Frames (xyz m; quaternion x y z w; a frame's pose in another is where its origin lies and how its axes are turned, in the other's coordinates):
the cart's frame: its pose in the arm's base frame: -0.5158 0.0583 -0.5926 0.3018 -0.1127 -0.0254 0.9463
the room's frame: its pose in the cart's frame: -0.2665 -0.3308 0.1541 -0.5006 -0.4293 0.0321 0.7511
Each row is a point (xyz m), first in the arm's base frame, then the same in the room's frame.
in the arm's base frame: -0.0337 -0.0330 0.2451
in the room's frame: 1.1994 0.3590 -0.0300
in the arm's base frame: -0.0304 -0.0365 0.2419
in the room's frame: 1.1982 0.3588 -0.0356
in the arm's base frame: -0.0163 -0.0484 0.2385
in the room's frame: 1.2021 0.3578 -0.0540
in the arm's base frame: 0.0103 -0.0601 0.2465
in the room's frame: 1.2218 0.3607 -0.0766
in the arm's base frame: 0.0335 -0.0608 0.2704
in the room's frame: 1.2537 0.3665 -0.0840
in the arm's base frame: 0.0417 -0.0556 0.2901
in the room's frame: 1.2748 0.3701 -0.0791
